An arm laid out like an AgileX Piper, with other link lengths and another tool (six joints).
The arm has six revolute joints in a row. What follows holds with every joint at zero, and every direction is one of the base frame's. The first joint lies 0.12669 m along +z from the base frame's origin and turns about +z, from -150 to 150 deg. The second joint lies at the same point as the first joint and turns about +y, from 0 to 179.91 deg. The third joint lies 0.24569 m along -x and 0.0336 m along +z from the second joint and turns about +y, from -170 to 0 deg. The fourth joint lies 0.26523 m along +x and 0.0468 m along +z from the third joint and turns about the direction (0.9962, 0, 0.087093), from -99.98 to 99.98 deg. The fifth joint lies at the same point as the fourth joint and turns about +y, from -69.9 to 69.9 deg. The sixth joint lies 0.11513 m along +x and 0.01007 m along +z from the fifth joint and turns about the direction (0.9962, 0, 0.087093), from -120 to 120 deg. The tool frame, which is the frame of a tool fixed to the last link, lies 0.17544 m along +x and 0.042 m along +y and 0.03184 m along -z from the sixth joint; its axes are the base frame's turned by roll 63.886, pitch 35.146 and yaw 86.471 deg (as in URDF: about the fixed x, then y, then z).
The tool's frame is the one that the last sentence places.
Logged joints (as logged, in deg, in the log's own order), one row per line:
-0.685, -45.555, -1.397, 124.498, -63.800, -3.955
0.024, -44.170, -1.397, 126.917, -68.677, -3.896
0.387, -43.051, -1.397, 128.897, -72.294, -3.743
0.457, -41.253, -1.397, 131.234, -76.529, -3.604
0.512, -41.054, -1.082, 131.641, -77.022, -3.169
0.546, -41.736, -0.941, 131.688, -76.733, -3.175
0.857, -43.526, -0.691, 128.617, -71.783, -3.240
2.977, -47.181, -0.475, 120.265, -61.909, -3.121
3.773, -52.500, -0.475, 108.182, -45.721, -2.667
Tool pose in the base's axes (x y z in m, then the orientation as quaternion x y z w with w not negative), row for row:
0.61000, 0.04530, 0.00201, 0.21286, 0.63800, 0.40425, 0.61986
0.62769, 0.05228, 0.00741, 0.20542, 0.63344, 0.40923, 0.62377
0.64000, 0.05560, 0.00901, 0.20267, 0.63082, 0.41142, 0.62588
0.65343, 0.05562, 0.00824, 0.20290, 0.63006, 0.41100, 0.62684
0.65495, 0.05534, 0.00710, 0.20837, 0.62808, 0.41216, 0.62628
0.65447, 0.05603, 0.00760, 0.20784, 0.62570, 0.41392, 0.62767
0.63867, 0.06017, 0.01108, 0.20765, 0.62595, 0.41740, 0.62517
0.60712, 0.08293, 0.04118, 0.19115, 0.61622, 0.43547, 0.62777
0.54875, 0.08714, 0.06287, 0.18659, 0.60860, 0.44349, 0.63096
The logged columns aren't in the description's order. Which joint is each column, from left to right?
Columns, left to right: joint 1, joint 5, joint 6, joint 2, joint 3, joint 4.
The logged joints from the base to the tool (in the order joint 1, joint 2, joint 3, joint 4, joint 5, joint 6), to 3 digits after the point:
-0.685, 124.498, -63.800, -3.955, -45.555, -1.397
0.024, 126.917, -68.677, -3.896, -44.170, -1.397
0.387, 128.897, -72.294, -3.743, -43.051, -1.397
0.457, 131.234, -76.529, -3.604, -41.253, -1.397
0.512, 131.641, -77.022, -3.169, -41.054, -1.082
0.546, 131.688, -76.733, -3.175, -41.736, -0.941
0.857, 128.617, -71.783, -3.240, -43.526, -0.691
2.977, 120.265, -61.909, -3.121, -47.181, -0.475
3.773, 108.182, -45.721, -2.667, -52.500, -0.475

